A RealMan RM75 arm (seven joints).
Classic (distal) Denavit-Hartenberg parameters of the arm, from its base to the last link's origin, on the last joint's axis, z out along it. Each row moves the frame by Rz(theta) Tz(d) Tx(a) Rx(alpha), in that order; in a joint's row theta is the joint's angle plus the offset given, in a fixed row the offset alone. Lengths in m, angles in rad.
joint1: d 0.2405  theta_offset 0  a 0  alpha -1.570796
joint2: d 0  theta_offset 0  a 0  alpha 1.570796
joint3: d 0.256  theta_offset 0  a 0  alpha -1.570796
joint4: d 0  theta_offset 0  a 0  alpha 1.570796
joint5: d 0.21  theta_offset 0  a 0  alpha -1.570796
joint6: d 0  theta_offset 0  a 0  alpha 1.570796
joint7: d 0.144  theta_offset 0  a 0  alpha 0
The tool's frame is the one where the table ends.
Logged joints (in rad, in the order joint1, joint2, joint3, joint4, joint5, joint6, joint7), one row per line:
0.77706, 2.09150, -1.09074, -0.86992, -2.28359, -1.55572, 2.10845
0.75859, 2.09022, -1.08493, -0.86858, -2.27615, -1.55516, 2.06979
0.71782, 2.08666, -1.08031, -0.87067, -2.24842, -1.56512, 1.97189
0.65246, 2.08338, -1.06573, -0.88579, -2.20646, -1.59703, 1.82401
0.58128, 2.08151, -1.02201, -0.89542, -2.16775, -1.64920, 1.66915
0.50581, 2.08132, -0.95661, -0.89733, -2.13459, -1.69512, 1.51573
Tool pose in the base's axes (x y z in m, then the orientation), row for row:
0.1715, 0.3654, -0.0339, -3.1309, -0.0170, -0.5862
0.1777, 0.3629, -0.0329, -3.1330, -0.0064, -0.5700
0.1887, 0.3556, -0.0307, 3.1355, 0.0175, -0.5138
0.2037, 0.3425, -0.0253, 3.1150, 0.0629, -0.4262
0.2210, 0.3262, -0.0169, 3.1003, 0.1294, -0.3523
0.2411, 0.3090, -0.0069, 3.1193, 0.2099, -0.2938
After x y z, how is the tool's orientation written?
As angles about the fixed x, y, z axes (roll, pitch, yaw), in radians.
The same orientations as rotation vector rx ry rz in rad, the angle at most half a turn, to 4 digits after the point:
-3.0024, 0.9060, -0.0304
-3.0087, 0.8814, -0.0134
3.0370, -0.7977, -0.0290
3.0567, -0.6601, -0.1050
3.0691, -0.5421, -0.2101
-3.0824, 0.4524, 0.3297

